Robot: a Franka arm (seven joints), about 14 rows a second.
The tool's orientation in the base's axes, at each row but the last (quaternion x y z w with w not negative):
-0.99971 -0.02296 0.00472 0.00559
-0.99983 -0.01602 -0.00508 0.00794
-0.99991 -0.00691 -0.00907 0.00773
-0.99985 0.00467 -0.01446 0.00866
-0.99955 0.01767 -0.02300 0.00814
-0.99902 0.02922 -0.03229 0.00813
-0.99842 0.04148 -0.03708 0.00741
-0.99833 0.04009 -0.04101 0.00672
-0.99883 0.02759 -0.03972 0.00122
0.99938 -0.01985 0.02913 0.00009
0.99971 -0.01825 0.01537 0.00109
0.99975 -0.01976 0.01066 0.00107
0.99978 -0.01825 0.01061 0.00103
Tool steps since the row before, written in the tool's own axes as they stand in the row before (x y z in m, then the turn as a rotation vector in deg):
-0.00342 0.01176 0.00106 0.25 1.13 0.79
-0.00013 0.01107 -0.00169 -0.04 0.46 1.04
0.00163 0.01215 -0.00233 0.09 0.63 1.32
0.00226 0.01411 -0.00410 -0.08 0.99 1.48
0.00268 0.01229 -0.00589 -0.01 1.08 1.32
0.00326 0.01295 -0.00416 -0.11 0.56 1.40
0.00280 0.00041 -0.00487 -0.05 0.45 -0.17
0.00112 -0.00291 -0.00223 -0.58 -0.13 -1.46
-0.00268 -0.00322 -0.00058 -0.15 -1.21 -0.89
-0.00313 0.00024 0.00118 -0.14 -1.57 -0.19
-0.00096 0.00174 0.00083 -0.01 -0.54 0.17
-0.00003 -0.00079 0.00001 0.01 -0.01 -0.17
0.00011 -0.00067 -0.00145 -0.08 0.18 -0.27
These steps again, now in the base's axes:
-0.00289 -0.01189 -0.00116 0.29 -1.11 -0.81
0.00021 -0.01109 0.00151 -0.01 -0.44 -1.05
0.00176 -0.01216 0.00217 0.12 -0.61 -1.33
0.00201 -0.01420 0.00392 -0.05 -0.96 -1.50
0.00197 -0.01247 0.00580 0.01 -1.06 -1.34
0.00223 -0.01318 0.00412 -0.05 -0.53 -1.41
0.00239 -0.00070 0.00505 -0.10 -0.45 0.16
0.00116 0.00279 0.00236 -0.69 0.16 1.41
-0.00254 0.00336 0.00038 -0.15 1.22 0.88
-0.00306 -0.00012 -0.00136 -0.09 1.57 0.18
-0.00100 -0.00171 -0.00086 0.01 0.54 -0.17
0.00000 0.00079 -0.00001 0.01 0.01 0.17
0.00010 0.00067 0.00145 -0.09 -0.18 0.27

